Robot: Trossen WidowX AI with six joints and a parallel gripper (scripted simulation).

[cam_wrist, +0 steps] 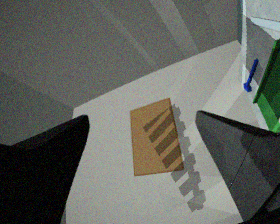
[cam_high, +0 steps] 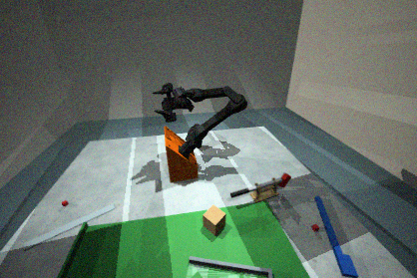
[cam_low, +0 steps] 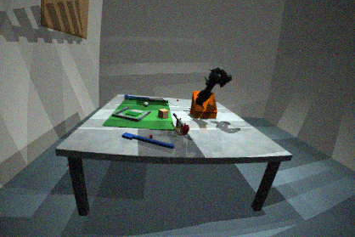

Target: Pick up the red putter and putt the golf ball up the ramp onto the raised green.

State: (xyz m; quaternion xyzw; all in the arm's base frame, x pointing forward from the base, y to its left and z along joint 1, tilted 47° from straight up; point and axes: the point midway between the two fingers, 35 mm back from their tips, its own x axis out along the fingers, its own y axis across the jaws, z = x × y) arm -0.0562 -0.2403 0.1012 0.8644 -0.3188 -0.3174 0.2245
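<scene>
The tan cube lies 37 cm ahead of my gripper tip, 22 cm to the left of it and 35 cm below it. Also, from my gripper tip: wooden rack (26 cm ahead, 47 cm to the left, 35 cm below); then red putter (26 cm ahead, 45 cm to the left, 32 cm below); then grey strip (30 cm ahead, 32 cm to the right, 38 cm below).
</scene>
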